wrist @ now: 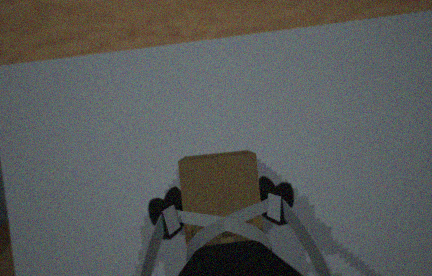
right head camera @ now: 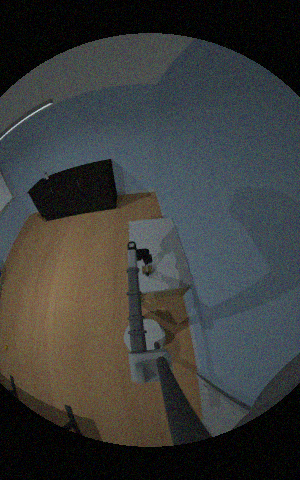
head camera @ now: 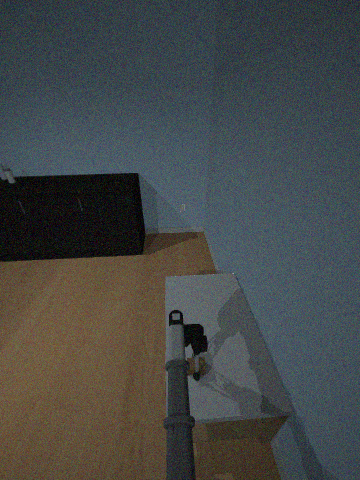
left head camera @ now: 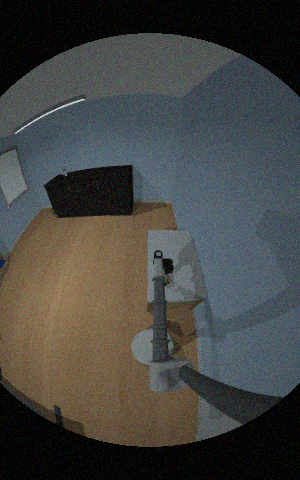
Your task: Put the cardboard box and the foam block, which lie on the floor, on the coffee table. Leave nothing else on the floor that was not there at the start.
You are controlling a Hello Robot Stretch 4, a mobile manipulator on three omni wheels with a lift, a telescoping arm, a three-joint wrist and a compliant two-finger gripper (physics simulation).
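Note:
My gripper [head camera: 196, 371] [wrist: 219, 197] is shut on the brown cardboard box [head camera: 202, 363] [left head camera: 167, 281] [right head camera: 147, 270] [wrist: 218, 185], one finger on each side of it. The box is over the white top of the coffee table [head camera: 200, 290] [left head camera: 170, 240] [right head camera: 150, 230] [wrist: 100, 115], close to its long left edge in the head view. Its shadow shows right beside it in the wrist view. Whether its underside touches the top cannot be told. I cannot make out the foam block in any view; the arm and table hide part of the floor.
A blue wall [head camera: 310, 250] runs along the table's right side. A black cabinet [head camera: 75, 220] [left head camera: 95, 192] [right head camera: 80, 190] stands against the far wall. A round white body, apparently my base [left head camera: 141, 346] [right head camera: 154, 332], is near the table's near end. Wooden floor [head camera: 75, 350] lies left of the table.

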